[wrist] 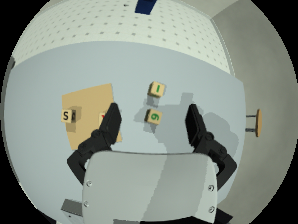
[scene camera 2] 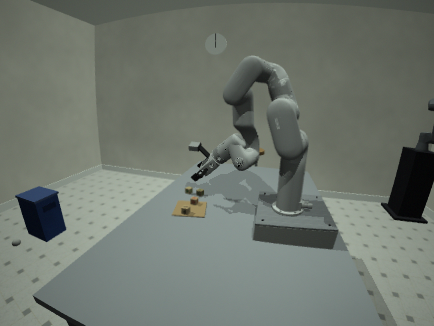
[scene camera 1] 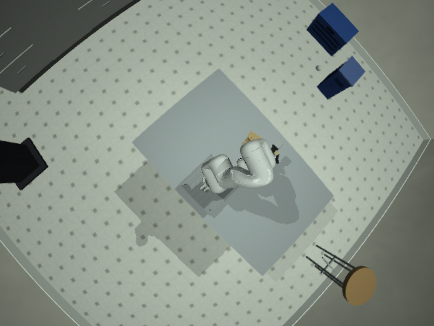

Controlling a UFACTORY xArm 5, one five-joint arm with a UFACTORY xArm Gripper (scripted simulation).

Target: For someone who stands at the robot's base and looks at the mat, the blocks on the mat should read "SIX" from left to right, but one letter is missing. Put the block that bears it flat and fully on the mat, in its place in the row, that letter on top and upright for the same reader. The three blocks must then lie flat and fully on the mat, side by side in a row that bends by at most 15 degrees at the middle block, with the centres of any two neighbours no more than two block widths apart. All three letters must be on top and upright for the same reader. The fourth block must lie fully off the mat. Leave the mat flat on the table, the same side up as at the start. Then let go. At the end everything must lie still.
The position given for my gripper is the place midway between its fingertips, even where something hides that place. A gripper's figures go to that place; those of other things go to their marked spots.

Labels:
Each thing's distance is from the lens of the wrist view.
my gripper (wrist: 153,111): 13 cm
tan mat (wrist: 88,102): 26 cm

